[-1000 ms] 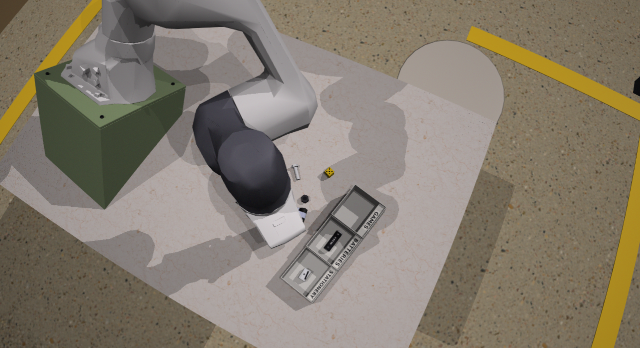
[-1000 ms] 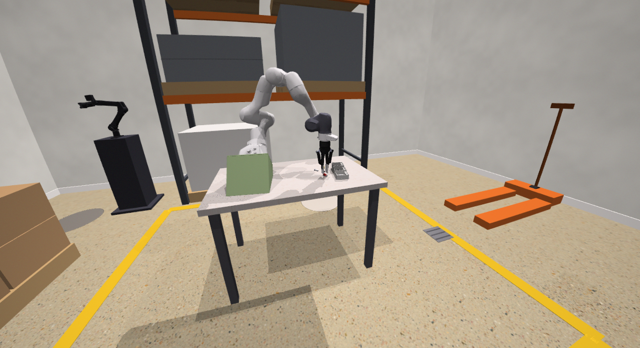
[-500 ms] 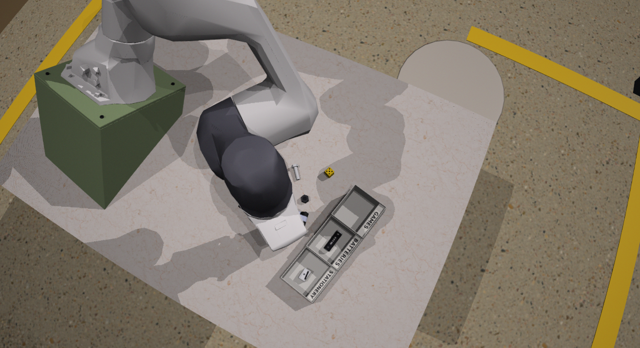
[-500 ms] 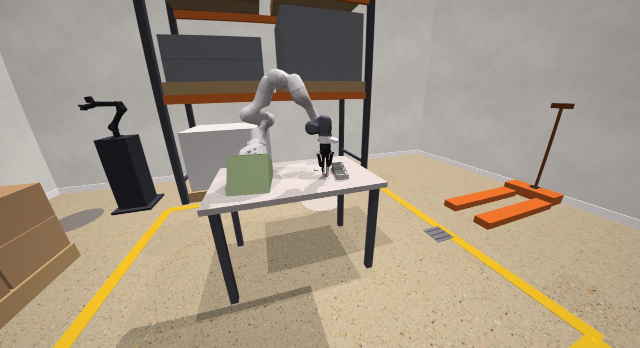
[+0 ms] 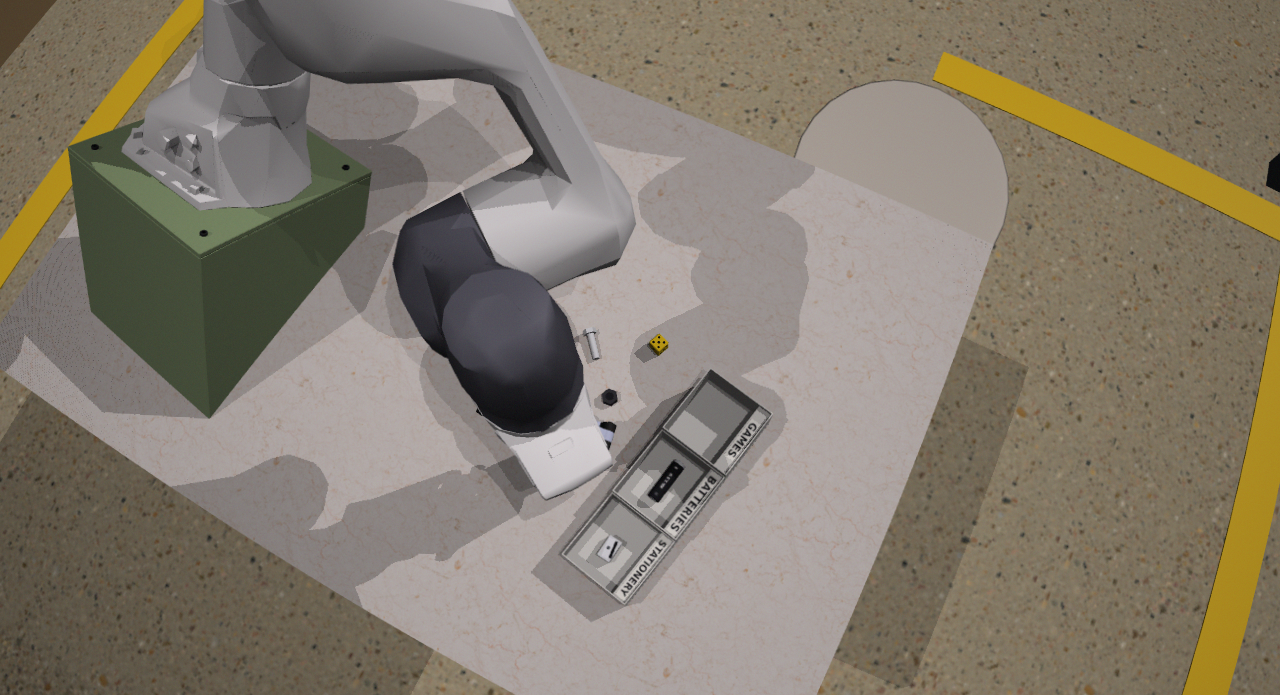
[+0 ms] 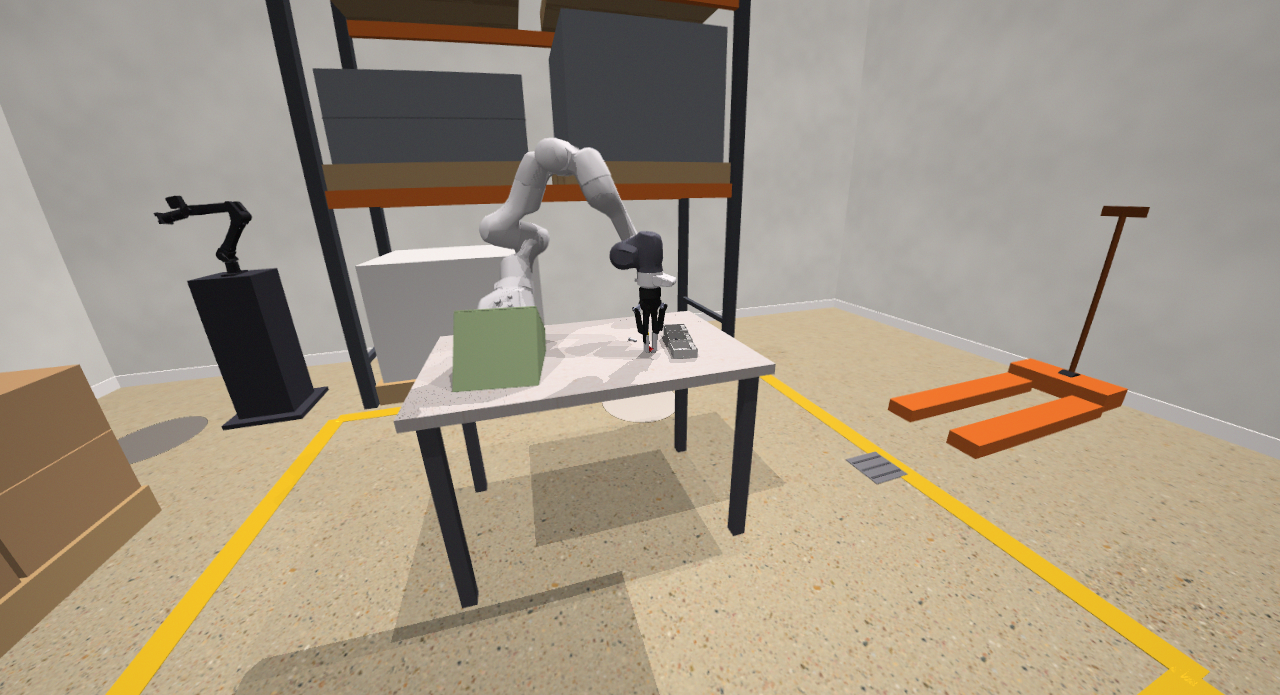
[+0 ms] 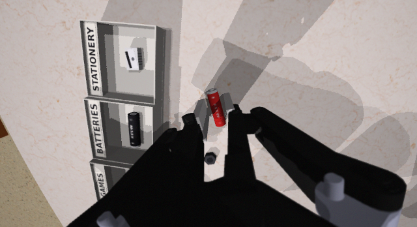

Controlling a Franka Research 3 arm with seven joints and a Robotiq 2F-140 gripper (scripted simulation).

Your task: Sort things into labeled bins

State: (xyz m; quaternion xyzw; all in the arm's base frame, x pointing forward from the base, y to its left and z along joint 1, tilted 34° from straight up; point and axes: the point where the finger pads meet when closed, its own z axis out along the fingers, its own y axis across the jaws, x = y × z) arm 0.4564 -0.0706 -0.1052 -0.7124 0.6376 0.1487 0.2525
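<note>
Now: hand 30 mm above the red battery. Also, from my hand: black nut: 20 mm ahead, 80 mm to the left, 30 mm below; silver bolt: 30 mm behind, 130 mm to the left, 30 mm below; black battery: 110 mm ahead, 20 mm to the left, 20 mm below.
</note>
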